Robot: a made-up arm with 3 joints.
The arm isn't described. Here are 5 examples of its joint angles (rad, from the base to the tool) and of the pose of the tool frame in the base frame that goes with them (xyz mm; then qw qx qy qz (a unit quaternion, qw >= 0)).
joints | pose
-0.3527 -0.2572 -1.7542 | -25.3 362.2 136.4 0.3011 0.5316 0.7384 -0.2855
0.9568 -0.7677 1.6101 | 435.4 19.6 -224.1 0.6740 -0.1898 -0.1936 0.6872
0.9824 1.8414 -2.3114 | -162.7 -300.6 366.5 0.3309 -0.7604 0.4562 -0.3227
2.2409 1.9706 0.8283 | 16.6 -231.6 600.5 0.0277 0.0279 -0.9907 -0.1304
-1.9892 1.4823 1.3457 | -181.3 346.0 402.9 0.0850 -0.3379 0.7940 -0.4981
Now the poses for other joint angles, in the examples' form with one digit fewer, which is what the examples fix.
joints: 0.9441 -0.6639 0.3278
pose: 232 -75 -339 0.957 0.050 0.091 0.272
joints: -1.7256 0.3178 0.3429
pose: 63 386 413 0.244 0.875 -0.263 0.325
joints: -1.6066 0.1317 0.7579
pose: 184 391 383 0.323 0.820 -0.404 0.244
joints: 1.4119 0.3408 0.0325
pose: -60 -383 -124 0.733 -0.224 0.571 0.295
